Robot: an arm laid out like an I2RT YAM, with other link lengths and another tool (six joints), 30 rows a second.
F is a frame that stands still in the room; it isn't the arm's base.
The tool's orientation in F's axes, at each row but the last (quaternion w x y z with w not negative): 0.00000 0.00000 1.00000 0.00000; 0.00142 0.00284 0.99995 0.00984; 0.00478 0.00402 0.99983 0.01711; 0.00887 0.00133 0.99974 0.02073; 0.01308 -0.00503 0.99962 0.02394; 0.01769 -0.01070 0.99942 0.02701; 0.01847 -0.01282 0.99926 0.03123; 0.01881 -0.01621 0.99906 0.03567; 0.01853 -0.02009 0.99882 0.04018; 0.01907 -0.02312 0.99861 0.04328
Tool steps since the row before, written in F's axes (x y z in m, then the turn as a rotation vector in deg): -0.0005 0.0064 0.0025 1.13 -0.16 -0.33; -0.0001 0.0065 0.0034 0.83 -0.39 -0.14; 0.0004 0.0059 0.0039 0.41 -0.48 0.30; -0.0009 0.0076 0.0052 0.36 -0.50 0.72; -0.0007 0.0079 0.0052 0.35 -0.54 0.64; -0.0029 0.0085 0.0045 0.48 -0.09 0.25; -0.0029 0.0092 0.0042 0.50 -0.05 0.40; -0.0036 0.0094 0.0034 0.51 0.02 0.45; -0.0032 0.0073 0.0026 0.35 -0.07 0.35; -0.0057 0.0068 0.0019 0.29 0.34 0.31
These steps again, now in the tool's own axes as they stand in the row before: 0.0005 0.0064 -0.0025 -1.13 -0.16 0.33; 0.0001 0.0066 -0.0033 -0.83 -0.39 0.13; -0.0004 0.0060 -0.0037 -0.42 -0.47 -0.31; 0.0008 0.0078 -0.0049 -0.37 -0.47 -0.73; 0.0005 0.0081 -0.0048 -0.36 -0.51 -0.66; 0.0026 0.0088 -0.0041 -0.49 -0.09 -0.24; 0.0025 0.0095 -0.0037 -0.51 -0.04 -0.38; 0.0032 0.0097 -0.0028 -0.53 0.03 -0.43; 0.0028 0.0076 -0.0021 -0.36 -0.06 -0.34; 0.0053 0.0072 -0.0015 -0.32 0.35 -0.27
